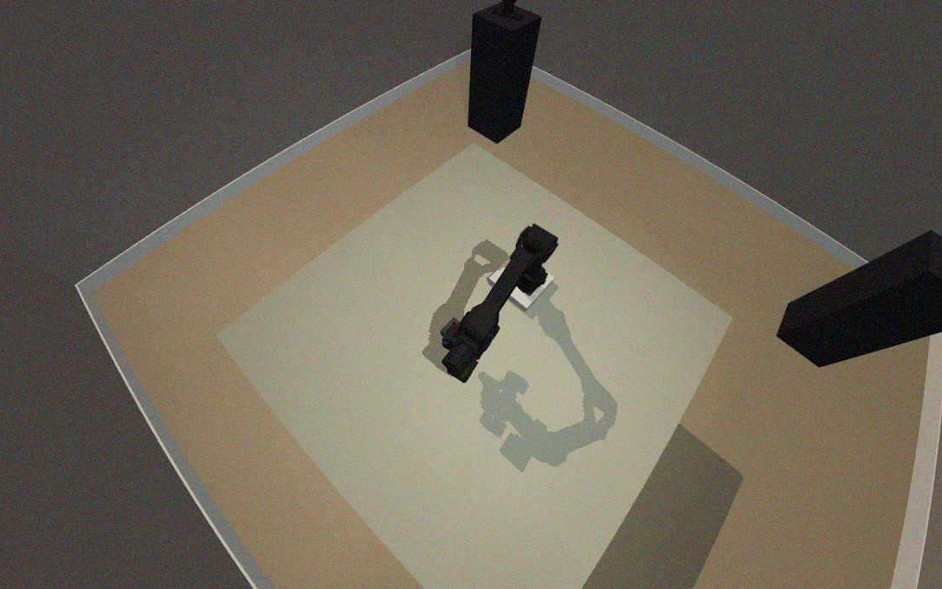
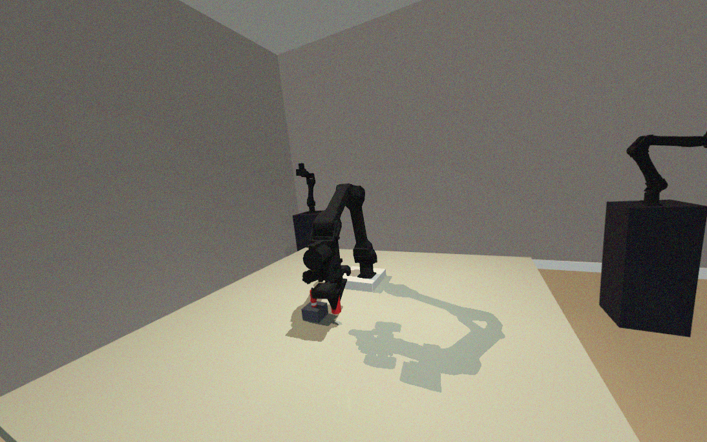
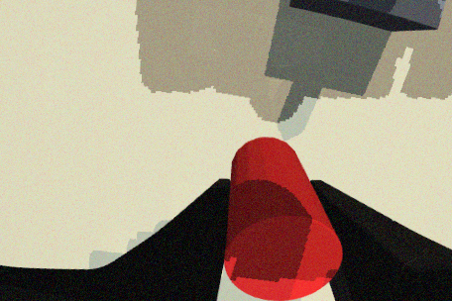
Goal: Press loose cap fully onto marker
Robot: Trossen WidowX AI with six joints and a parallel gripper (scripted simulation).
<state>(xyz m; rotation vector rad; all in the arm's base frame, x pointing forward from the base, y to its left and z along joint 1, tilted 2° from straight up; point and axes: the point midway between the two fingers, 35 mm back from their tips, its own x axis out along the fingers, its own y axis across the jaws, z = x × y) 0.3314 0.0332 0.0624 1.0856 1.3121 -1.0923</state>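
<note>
The holder block is 11 cm to the right of my gripper tip, 5 cm below it and 3 cm behind it. The rest, counted from my gripper tip: red cap: 1 cm above.
</note>
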